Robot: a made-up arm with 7 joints. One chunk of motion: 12 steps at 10 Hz.
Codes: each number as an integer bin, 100 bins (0 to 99) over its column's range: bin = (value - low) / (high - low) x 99, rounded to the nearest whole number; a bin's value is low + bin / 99 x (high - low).
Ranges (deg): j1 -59.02..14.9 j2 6.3..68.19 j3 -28.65..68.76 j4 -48.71..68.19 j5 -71.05..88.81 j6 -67.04..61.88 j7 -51..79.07
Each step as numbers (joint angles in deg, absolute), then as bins.
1 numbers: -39.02 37.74 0.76 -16.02 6.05 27.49 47.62
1 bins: 27 50 30 28 48 73 75
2 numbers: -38.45 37.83 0.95 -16.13 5.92 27.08 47.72
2 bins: 28 50 30 28 48 72 75
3 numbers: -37.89 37.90 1.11 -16.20 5.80 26.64 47.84
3 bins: 28 51 30 28 48 72 75
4 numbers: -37.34 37.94 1.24 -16.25 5.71 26.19 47.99
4 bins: 29 51 30 27 48 72 75
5 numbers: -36.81 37.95 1.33 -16.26 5.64 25.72 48.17
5 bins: 30 51 30 27 47 71 75
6 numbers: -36.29 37.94 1.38 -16.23 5.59 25.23 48.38
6 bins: 30 51 31 28 47 71 76
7 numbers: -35.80 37.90 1.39 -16.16 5.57 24.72 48.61
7 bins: 31 51 31 28 47 70 76
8 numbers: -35.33 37.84 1.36 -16.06 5.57 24.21 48.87
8 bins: 32 50 30 28 47 70 76
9 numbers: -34.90 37.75 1.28 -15.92 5.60 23.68 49.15
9 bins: 32 50 30 28 47 70 76
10 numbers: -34.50 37.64 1.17 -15.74 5.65 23.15 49.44
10 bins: 33 50 30 28 47 69 76
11 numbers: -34.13 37.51 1.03 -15.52 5.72 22.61 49.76
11 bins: 33 50 30 28 48 69 77
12 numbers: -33.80 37.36 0.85 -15.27 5.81 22.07 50.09
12 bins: 34 50 30 28 48 68 77
